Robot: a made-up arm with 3 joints.
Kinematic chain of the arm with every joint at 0, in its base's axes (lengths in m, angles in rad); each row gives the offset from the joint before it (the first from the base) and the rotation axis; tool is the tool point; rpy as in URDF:
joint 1: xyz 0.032 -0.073 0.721 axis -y
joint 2: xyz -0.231 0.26 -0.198 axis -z
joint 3: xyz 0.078 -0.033 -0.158 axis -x
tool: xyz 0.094 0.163 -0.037 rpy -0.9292 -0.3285 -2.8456
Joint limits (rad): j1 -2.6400..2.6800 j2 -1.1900..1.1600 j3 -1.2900..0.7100
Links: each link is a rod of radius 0.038 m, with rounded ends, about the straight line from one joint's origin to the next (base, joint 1, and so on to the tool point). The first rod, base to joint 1, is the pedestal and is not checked.
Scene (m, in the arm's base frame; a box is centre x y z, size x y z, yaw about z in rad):
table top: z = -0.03
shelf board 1: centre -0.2 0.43 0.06 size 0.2 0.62 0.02 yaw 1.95
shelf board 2: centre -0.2 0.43 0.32 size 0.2 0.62 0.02 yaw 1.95
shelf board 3: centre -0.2 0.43 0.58 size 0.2 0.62 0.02 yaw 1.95
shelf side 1: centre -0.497 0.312 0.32 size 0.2 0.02 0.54 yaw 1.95
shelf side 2: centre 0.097 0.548 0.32 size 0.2 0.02 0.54 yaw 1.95
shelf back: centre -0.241 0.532 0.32 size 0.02 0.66 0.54 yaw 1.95
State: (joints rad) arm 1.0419 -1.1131 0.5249
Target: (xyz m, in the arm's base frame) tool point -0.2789 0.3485 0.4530
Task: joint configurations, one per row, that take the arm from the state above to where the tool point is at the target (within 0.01 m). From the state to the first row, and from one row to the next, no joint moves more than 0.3 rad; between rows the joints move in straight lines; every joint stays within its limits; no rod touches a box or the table.
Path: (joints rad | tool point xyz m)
1: 0.7936 -0.8509 0.4218 | 0.2219 0.3826 0.2631
2: 0.5453 -0.5888 0.3187 | 0.1338 0.3742 0.2656
3: 0.2970 -0.3266 0.2156 | 0.0556 0.3542 0.2816
4: 0.0487 -0.0645 0.1125 | -0.0153 0.3226 0.3071
5: -0.1996 0.1977 0.0094 | -0.0824 0.2803 0.3416
6: -0.4479 0.4599 -0.0937 | -0.1477 0.2296 0.3884
7: -0.6962 0.7220 -0.1968 | -0.2093 0.1740 0.4530
8: -0.6818 0.4884 -0.1360 | -0.2143 0.2242 0.4437
9: -0.6674 0.2548 -0.0753 | -0.2281 0.2717 0.4414
10: -0.6530 0.0212 -0.0145 | -0.2500 0.3138 0.4449
11: -0.6386 -0.2125 0.0463 | -0.2789 0.3485 0.4530

